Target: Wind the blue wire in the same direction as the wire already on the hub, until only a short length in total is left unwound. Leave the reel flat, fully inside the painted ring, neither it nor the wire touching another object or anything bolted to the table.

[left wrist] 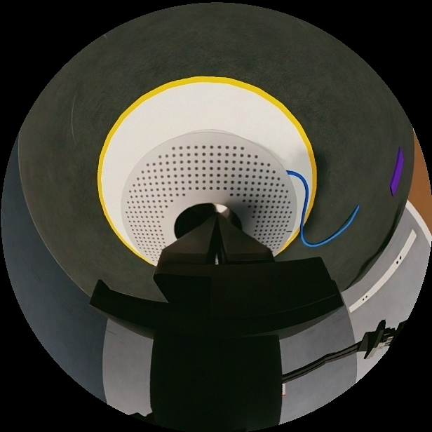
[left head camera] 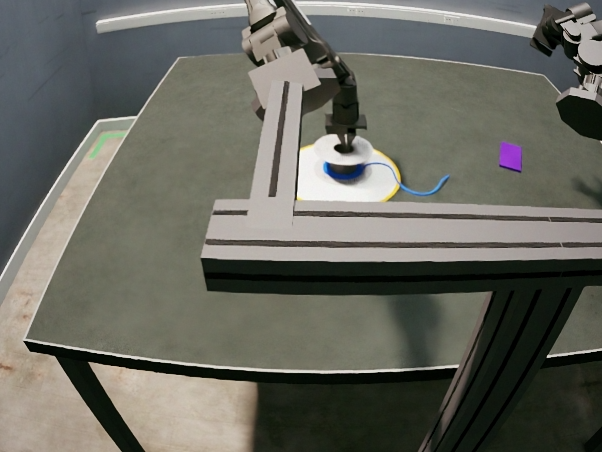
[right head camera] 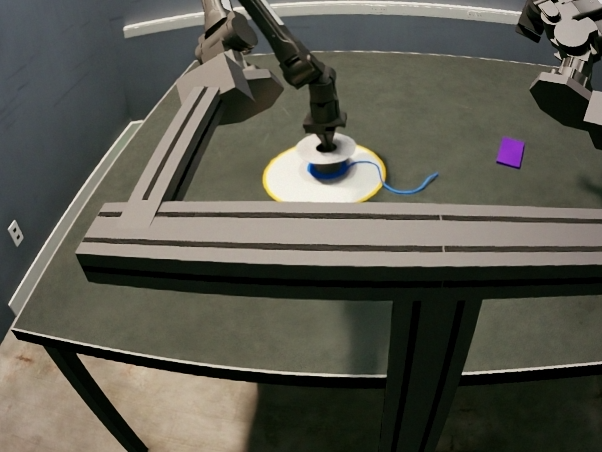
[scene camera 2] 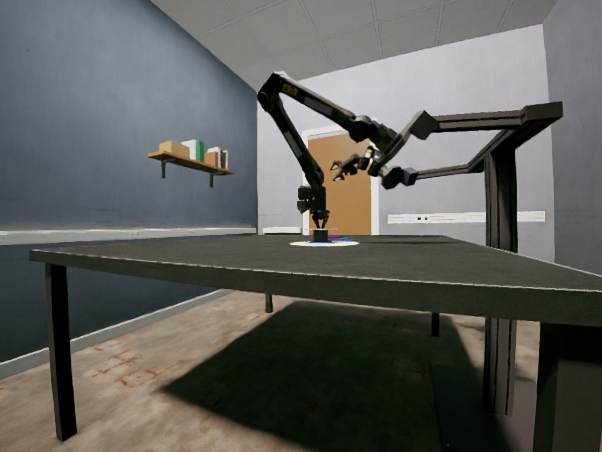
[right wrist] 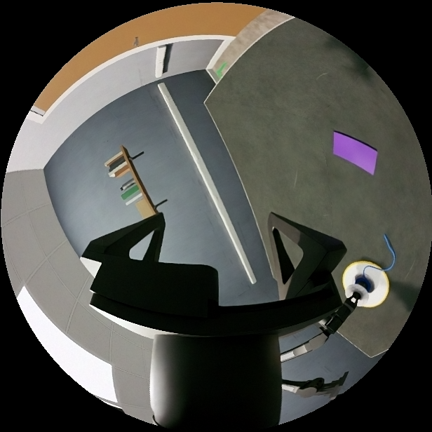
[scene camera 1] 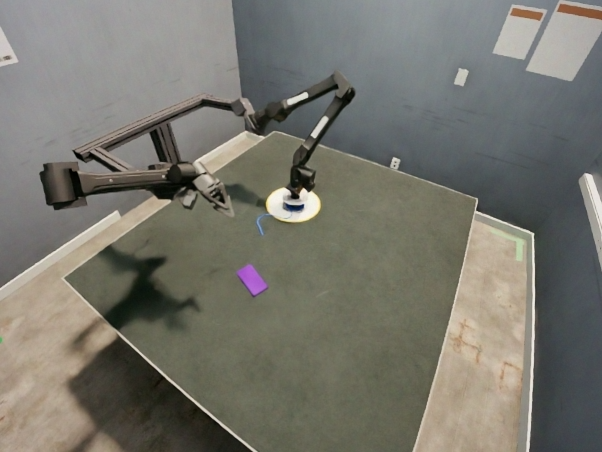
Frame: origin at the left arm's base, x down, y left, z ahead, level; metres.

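Where they show: left gripper, fingertip midpoint: (left head camera: 346, 153) (right head camera: 329, 152) (scene camera 2: 320, 232) (scene camera 1: 294, 199); right gripper, fingertip midpoint: (left head camera: 542, 33) (scene camera 2: 331, 175) (scene camera 1: 230, 213); left arm's base, origin of the base link: (scene camera 2: 392, 145) (scene camera 1: 256, 121); right arm's base, origin of the base link: (left head camera: 589, 111) (right head camera: 567, 98) (scene camera 2: 391, 177).
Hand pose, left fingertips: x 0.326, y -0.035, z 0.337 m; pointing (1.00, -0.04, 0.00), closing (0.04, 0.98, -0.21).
Observation:
Things, the pixels of their top centre, and the offset from my left fingertips. "spot": a spot on its surface instead.
- loose blue wire, surface spot: (right head camera: 405, 192) (left head camera: 422, 193) spot: dy -0.209, dx +0.044, dz -0.060 m
- flat purple block, middle of its top: (right head camera: 511, 151) (left head camera: 510, 155) (scene camera 1: 251, 279) dy -0.484, dx +0.041, dz +0.224 m
- grey metal frame, surface spot: (right head camera: 300, 227) spot: dy -0.234, dx -0.380, dz -0.713 m
The reel, with a white perforated top flange (left head camera: 364, 150) (right head camera: 345, 151) (left wrist: 210, 160), stands flat inside the yellow painted ring (left head camera: 398, 175) (right head camera: 264, 179) (left wrist: 100, 170). Blue wire is wound low around its dark hub. The loose blue wire (left head camera: 421, 193) (right head camera: 405, 192) (scene camera 1: 258, 224) (left wrist: 315, 245) leaves the hub at the right in both head views, crosses the ring and curves to an end outside it. My left gripper (left head camera: 345, 146) (right head camera: 326, 145) (left wrist: 216, 218) is shut, holding nothing, its tips at the reel's centre hole. My right gripper (right wrist: 215, 217) (scene camera 2: 336, 172) is open and empty, high above the table, away from the reel.
A flat purple block (left head camera: 510, 157) (right head camera: 511, 153) (scene camera 1: 252, 280) (right wrist: 355, 151) lies to the right of the wire's end in the head views, apart from it. The grey metal frame (left head camera: 400, 227) (right head camera: 300, 227) that carries the arms crosses in front of the ring in the head views.

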